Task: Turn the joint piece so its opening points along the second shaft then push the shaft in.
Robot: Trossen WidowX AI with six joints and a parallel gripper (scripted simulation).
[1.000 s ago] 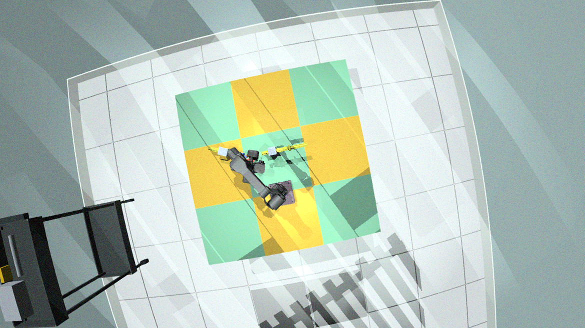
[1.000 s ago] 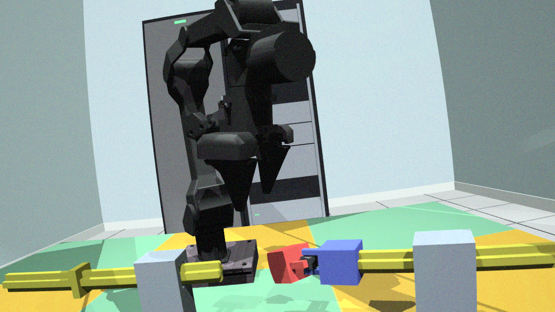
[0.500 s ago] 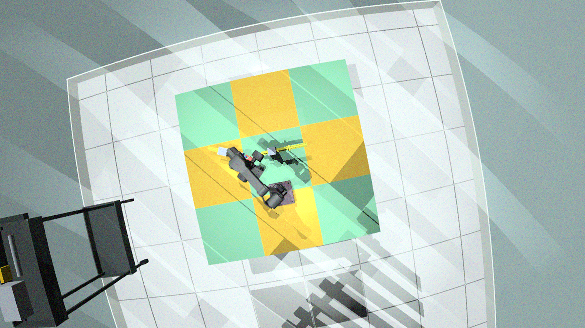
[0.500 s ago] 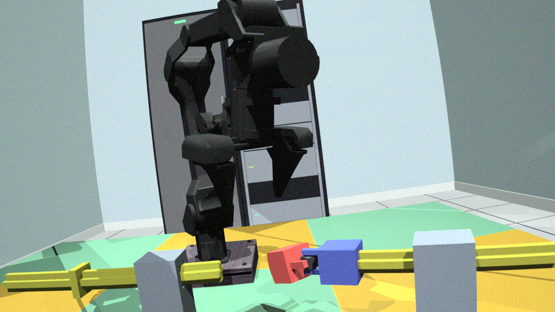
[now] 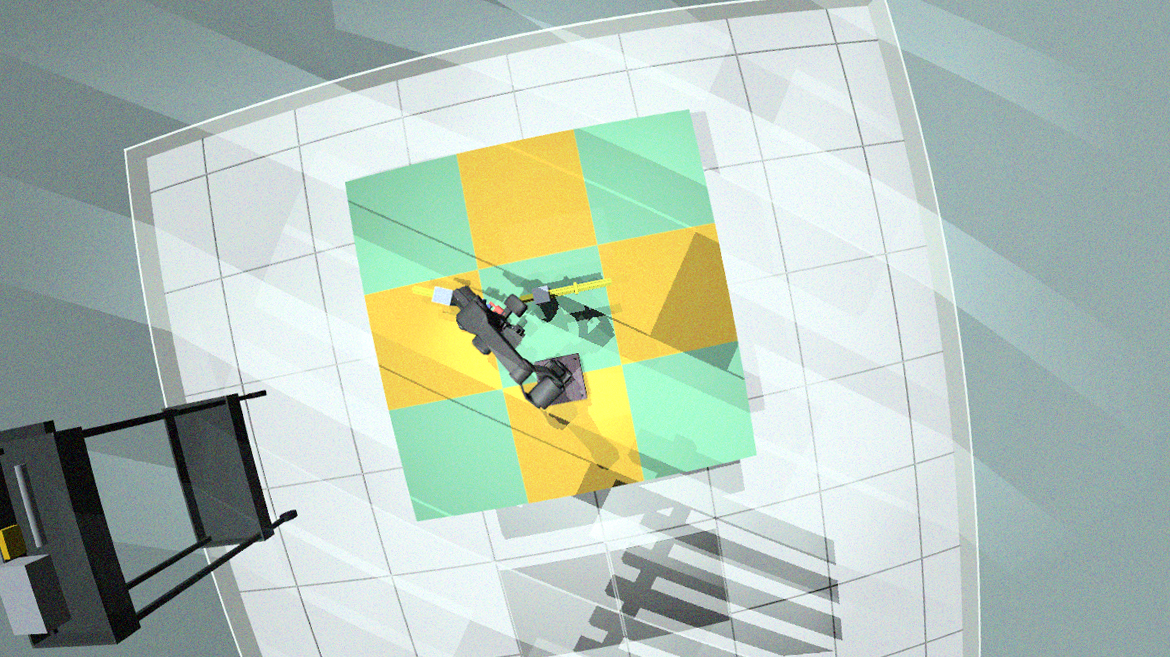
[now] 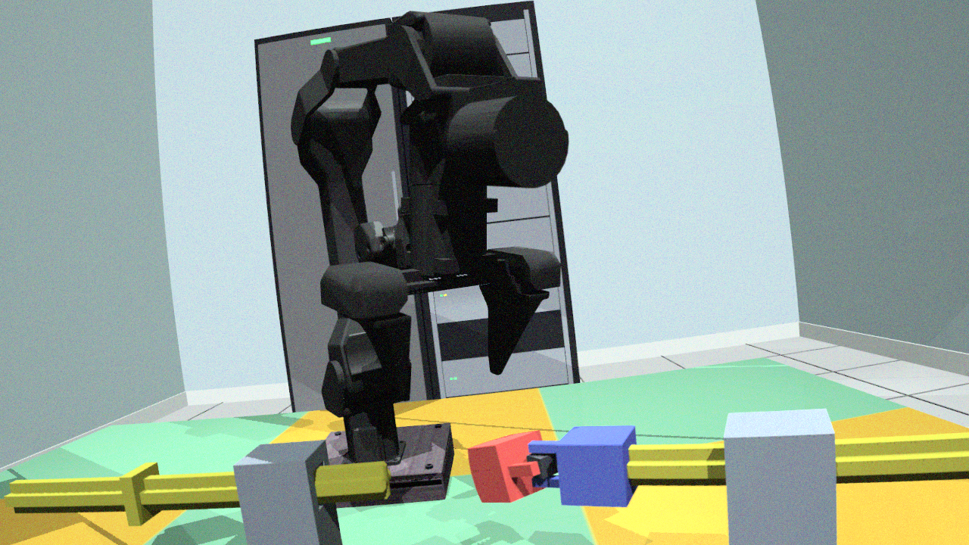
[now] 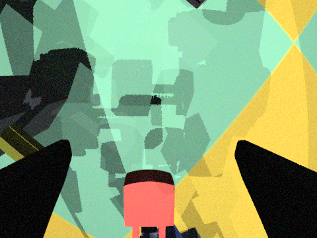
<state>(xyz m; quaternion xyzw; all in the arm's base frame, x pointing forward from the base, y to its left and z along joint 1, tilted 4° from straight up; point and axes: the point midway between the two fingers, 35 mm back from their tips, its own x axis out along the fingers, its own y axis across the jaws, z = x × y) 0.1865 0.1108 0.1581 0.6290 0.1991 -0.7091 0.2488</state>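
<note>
My gripper tip is now 60 mm short of the red square joint piece, 50 mm above it and 40 mm to the right of it.
</note>
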